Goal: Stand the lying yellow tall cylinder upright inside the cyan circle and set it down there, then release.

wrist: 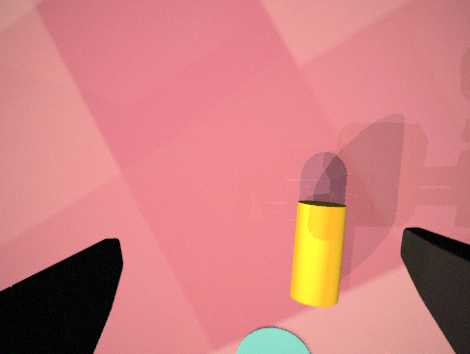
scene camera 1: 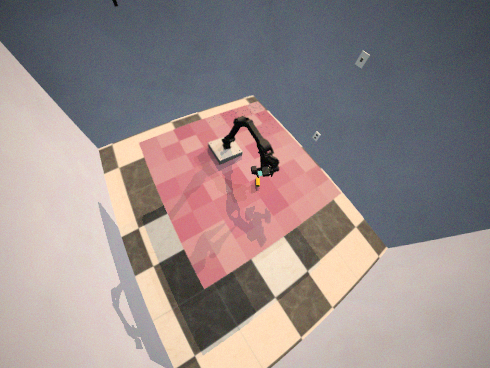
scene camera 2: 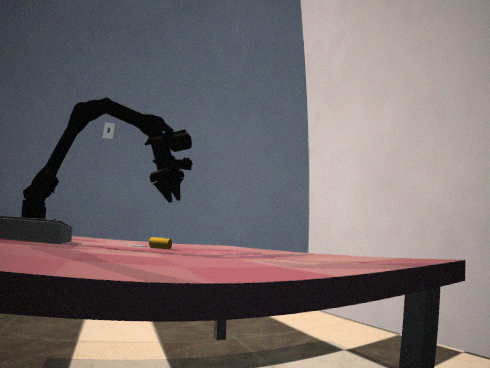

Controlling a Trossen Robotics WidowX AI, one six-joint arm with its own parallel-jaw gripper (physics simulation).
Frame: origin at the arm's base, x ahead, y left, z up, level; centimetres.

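Seen in the pictures: gripper, fingertip midpoint: (wrist: pixel 261 246) (scene camera 1: pixel 264 177) (scene camera 2: pixel 174 201); arm's base at its link origin: (scene camera 1: pixel 226 146) (scene camera 2: pixel 32 221).
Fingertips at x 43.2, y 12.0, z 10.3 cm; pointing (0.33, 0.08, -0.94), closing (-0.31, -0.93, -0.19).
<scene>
Pixels of each thing's top centre, then the offset from my fingertips to it. "*": a spot on its surface instead. Level surfaces: height alone.
- yellow tall cylinder at its top centre: (wrist: pixel 319 257) (scene camera 2: pixel 160 238) (scene camera 1: pixel 258 181) dz -12.1, dx -4.1, dy -1.0 cm
- cyan circle at a spot on its surface: (wrist: pixel 273 342) (scene camera 2: pixel 142 246) (scene camera 1: pixel 260 174) * dz -15.2, dx -10.1, dy +4.6 cm
- pink patchwork table top at its surface level: dz -15.3 cm
The yellow tall cylinder (scene camera 1: pixel 257 181) (scene camera 2: pixel 160 243) (wrist: pixel 318 254) lies on its side on the pink table top. The cyan circle (scene camera 1: pixel 260 173) (scene camera 2: pixel 139 245) (wrist: pixel 273 342) is flat on the table, a short gap from the cylinder's near end in the wrist view, where the bottom edge of the view cuts it off. My gripper (scene camera 2: pixel 174 200) (wrist: pixel 261 246) is open and empty, pointing down well above the table. In the wrist view the cylinder shows between the two fingers, closer to the right one. In scene camera 1 the fingers are hard to make out.
The pink patchwork table top (scene camera 1: pixel 240 250) (scene camera 2: pixel 225 270) carries the arm's grey base (scene camera 1: pixel 225 151) (scene camera 2: pixel 35 230). Shadows of the arm fall across the table and by the cylinder. Blue and pale walls stand around, with outlets (scene camera 1: pixel 362 59) (scene camera 2: pixel 108 130) on the blue wall.
</scene>
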